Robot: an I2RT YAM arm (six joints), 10 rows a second.
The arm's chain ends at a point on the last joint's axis. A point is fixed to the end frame.
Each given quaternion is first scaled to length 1.
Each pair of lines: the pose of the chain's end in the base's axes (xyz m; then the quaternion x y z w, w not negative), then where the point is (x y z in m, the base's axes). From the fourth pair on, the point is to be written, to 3 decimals.
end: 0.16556, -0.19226, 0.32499, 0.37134, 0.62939, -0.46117, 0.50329
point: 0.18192 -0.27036 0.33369
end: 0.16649, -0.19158, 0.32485, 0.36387, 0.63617, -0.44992, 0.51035
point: 0.18533 -0.26918 0.33301
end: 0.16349, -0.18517, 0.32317, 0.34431, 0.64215, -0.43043, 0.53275
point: 0.18749 -0.26123 0.33221
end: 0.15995, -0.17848, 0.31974, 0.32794, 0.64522, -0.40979, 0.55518
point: 0.189 -0.253 0.330
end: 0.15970, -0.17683, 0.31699, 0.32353, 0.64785, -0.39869, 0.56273
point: 0.190 -0.250 0.327
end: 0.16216, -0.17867, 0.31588, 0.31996, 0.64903, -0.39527, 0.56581
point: 0.193 -0.252 0.326
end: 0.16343, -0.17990, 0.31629, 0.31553, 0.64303, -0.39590, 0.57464
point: 0.195 -0.253 0.328
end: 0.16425, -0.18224, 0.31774, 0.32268, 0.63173, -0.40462, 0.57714
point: 0.194 -0.256 0.331
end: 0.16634, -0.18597, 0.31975, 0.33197, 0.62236, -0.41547, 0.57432
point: 0.194 -0.260 0.334
